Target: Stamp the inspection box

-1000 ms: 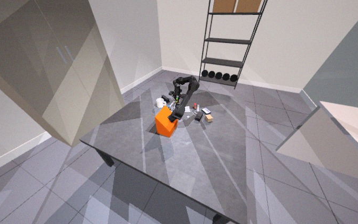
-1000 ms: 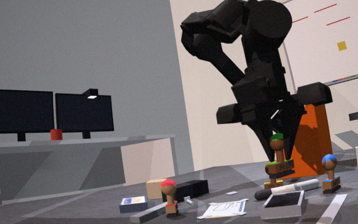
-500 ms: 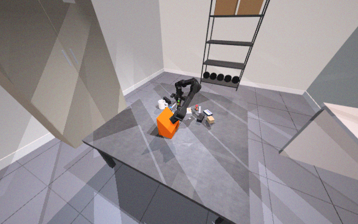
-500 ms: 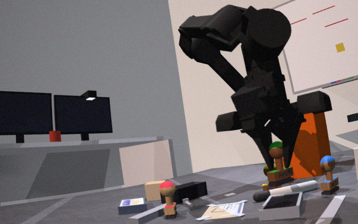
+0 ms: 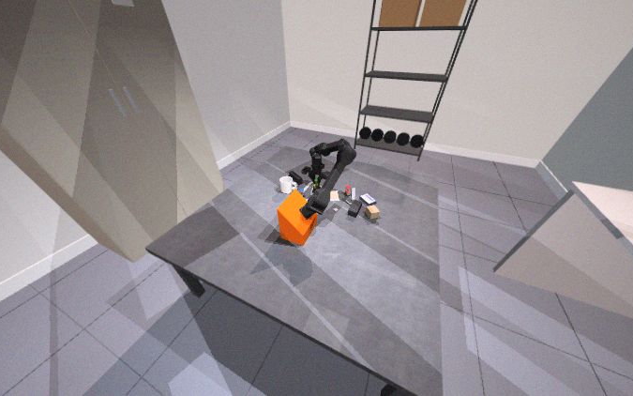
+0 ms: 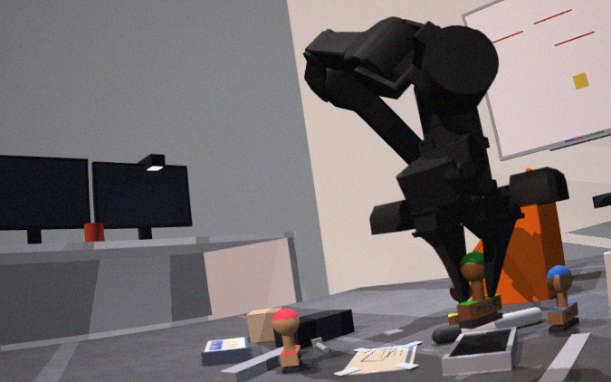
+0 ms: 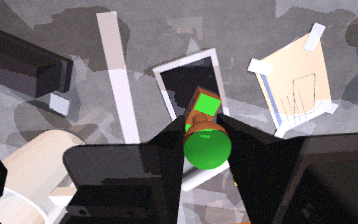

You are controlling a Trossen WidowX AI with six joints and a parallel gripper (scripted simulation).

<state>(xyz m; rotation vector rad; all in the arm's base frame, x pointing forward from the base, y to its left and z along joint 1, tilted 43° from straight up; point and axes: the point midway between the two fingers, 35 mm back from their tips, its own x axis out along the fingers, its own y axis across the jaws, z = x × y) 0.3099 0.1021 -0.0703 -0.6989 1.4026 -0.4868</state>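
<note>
Now: gripper tip 50 mm above the ink pad. Also, from my gripper tip: blue-topped stamp 100 mm behind, 50 mm to the left, 40 mm below; then white marker 80 mm behind, 50 mm to the right, 50 mm below; then green-topped pass stamp right at my gripper tip.
</note>
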